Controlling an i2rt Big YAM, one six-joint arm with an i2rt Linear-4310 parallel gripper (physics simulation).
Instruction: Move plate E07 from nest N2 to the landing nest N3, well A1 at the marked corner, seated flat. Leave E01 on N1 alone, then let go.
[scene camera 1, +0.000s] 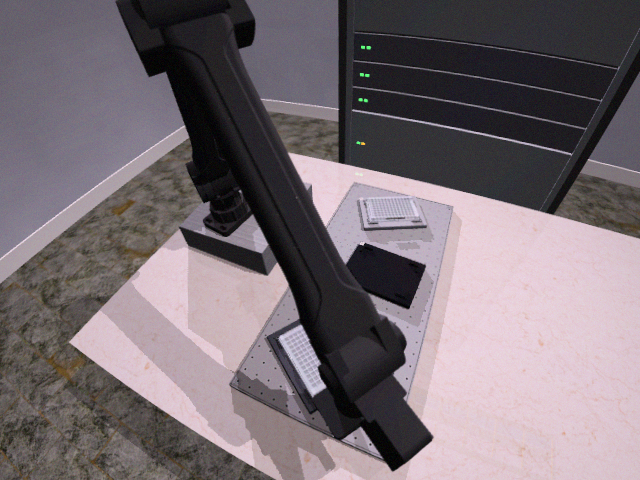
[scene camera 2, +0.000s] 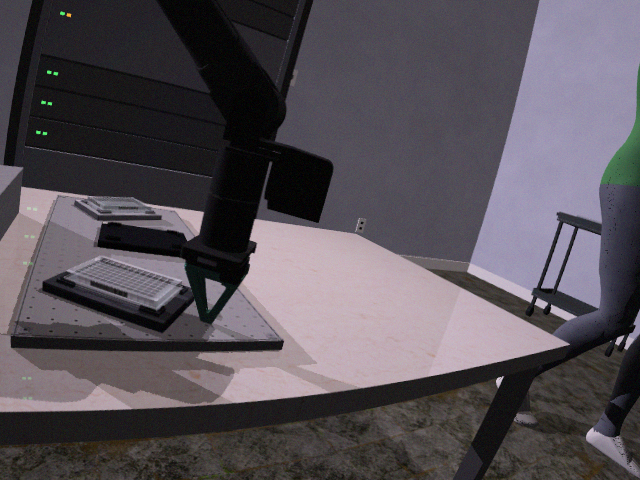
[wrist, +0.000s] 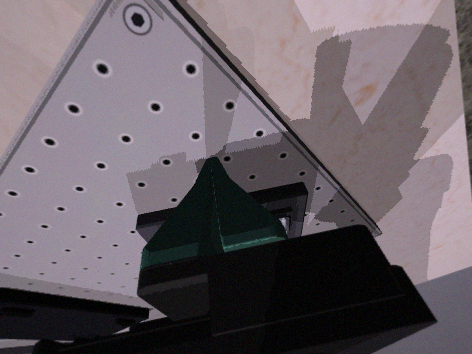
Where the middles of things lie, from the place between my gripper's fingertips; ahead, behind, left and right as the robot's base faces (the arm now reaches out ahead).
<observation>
Right now the black nest (scene camera 1: 392, 277) is 290 mm to the left of my hand, 90 mm behind it and 10 mm above it.
</observation>
